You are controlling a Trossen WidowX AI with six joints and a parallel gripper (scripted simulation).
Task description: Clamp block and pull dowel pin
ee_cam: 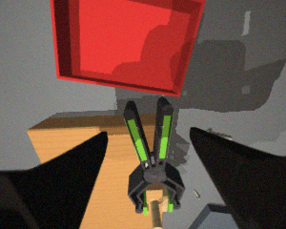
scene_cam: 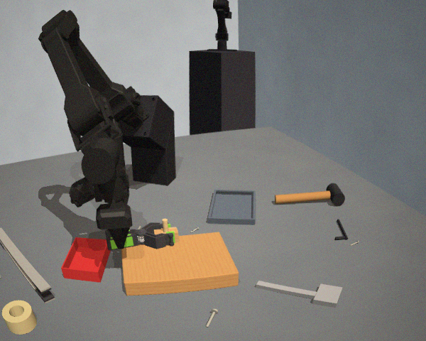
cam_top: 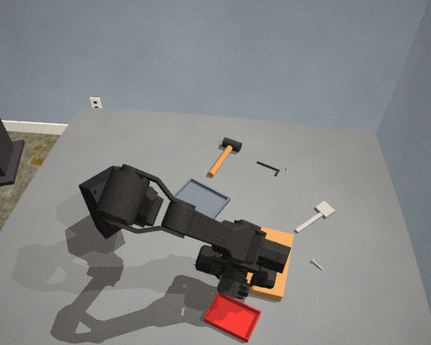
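Right now my hand is 8 cm to the right of the dowel pin, 4 cm short of it and 3 cm above it. The rest, counted from my hand: wooden block: 8 cm to the left, 4 cm below, 4 cm ahead; wooden board: 10 cm ahead, 7 cm below, 6 cm to the left; red tray: 8 cm to the right, 8 cm below, 2 cm behind.
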